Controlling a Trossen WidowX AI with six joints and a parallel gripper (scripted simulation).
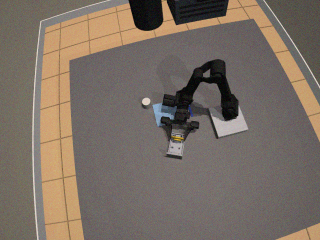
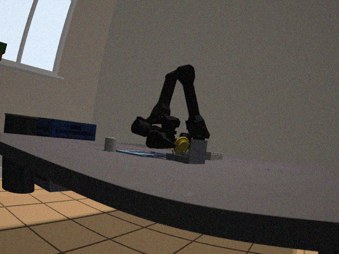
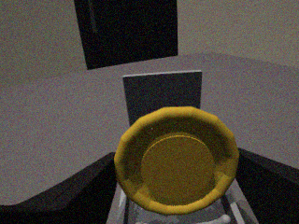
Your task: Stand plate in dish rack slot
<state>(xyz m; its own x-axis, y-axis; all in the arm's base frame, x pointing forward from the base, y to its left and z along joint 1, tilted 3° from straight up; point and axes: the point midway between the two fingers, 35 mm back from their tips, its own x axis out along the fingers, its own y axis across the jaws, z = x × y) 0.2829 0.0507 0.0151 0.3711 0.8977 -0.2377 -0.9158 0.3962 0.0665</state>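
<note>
Now: the yellow plate 10 mm to the right of my gripper tip. Also, from my gripper tip: grey dish rack: 30 mm below, 20 mm to the left, 10 mm ahead; then blue spoon: 170 mm to the right, 110 mm behind, 50 mm below; then light blue mat: 170 mm to the right, 50 mm below, 10 mm ahead.
</note>
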